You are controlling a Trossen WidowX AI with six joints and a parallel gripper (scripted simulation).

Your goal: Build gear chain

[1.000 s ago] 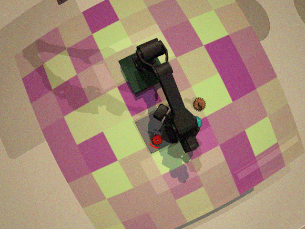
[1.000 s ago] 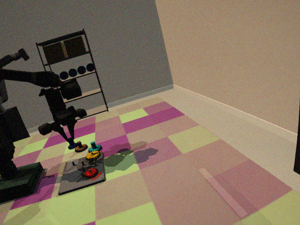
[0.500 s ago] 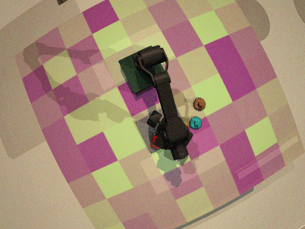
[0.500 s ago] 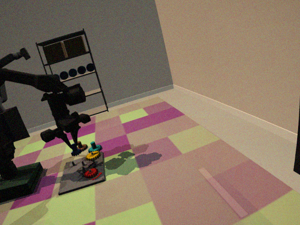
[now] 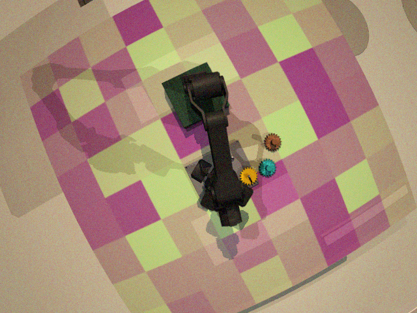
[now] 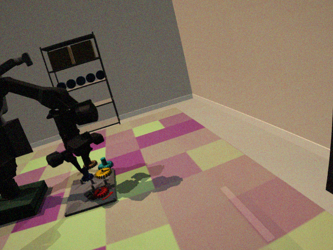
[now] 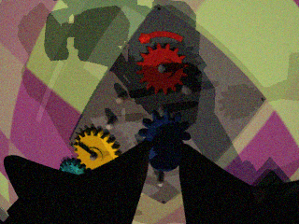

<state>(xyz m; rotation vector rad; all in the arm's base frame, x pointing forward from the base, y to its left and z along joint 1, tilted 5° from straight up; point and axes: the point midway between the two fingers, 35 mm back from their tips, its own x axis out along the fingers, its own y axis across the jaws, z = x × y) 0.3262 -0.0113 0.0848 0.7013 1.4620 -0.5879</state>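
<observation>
The red gear is 4 cm ahead of my gripper tip, 3 cm to the right of it and 7 cm below it. The rest, counted from my gripper tip: blue gear (1 cm below); then yellow gear (2 cm ahead, 10 cm to the left, 7 cm below); then teal gear (1 cm ahead, 17 cm to the left, 7 cm below).
</observation>
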